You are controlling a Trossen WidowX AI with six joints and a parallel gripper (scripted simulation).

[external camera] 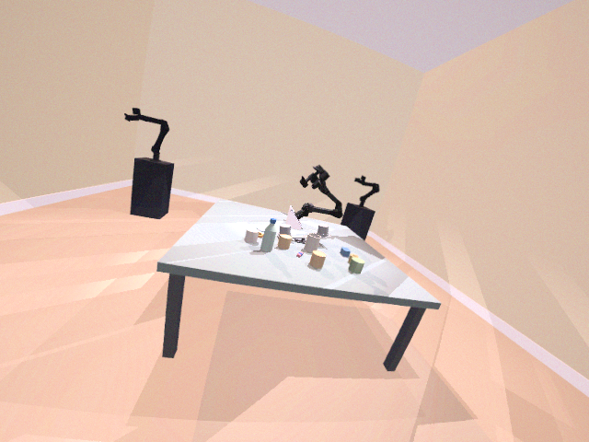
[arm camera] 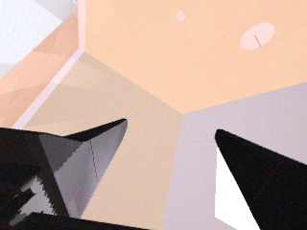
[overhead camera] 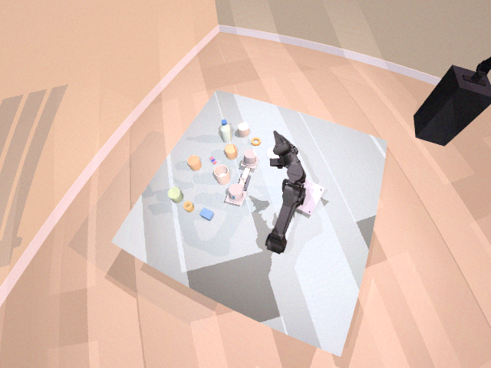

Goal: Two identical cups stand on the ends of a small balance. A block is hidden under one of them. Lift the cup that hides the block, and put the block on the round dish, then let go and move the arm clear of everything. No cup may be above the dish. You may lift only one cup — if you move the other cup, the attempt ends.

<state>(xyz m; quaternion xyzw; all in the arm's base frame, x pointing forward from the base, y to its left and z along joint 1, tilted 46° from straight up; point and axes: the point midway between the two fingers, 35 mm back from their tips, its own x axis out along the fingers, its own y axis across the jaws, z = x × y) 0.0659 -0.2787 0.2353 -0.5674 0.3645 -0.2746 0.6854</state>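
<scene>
Now: gripper tip 160 mm short of the pale green block, 90 mm to the left of it and 400 mm above it. From my gripper tip the other things lie so: grey cup 150 mm ahead, 180 mm to the left, 330 mm below; then pale round dish 40 mm ahead, 200 mm to the right, 440 mm below; then balance 160 mm ahead, 40 mm to the left, 400 mm below.
</scene>
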